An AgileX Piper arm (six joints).
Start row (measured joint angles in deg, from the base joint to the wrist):
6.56, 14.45, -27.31, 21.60, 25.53, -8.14
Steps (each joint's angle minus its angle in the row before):
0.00, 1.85, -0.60, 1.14, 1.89, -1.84
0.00, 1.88, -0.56, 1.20, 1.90, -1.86
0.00, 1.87, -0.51, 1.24, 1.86, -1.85
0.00, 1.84, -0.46, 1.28, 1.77, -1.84
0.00, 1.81, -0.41, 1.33, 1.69, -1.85
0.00, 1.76, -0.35, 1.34, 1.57, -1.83
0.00, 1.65, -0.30, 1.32, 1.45, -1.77
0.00, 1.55, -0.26, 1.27, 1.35, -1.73
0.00, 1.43, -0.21, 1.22, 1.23, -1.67
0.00, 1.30, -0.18, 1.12, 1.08, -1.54
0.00, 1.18, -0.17, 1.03, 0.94, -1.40
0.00, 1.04, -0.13, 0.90, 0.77, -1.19
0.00, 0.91, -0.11, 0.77, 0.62, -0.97
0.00, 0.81, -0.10, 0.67, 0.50, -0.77
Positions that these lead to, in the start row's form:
6.56, 16.30, -27.91, 22.74, 27.42, -9.98
6.56, 18.18, -28.47, 23.94, 29.32, -11.84
6.56, 20.05, -28.98, 25.18, 31.18, -13.69
6.56, 21.89, -29.44, 26.46, 32.95, -15.53
6.56, 23.70, -29.85, 27.79, 34.64, -17.38
6.56, 25.46, -30.20, 29.13, 36.21, -19.21
6.56, 27.11, -30.50, 30.45, 37.66, -20.98
6.56, 28.66, -30.76, 31.72, 39.01, -22.71
6.56, 30.09, -30.97, 32.94, 40.24, -24.38
6.56, 31.39, -31.15, 34.06, 41.32, -25.92
6.56, 32.57, -31.32, 35.09, 42.26, -27.32
6.56, 33.61, -31.45, 35.99, 43.03, -28.51
6.56, 34.52, -31.56, 36.76, 43.65, -29.48
6.56, 35.33, -31.66, 37.43, 44.15, -30.25

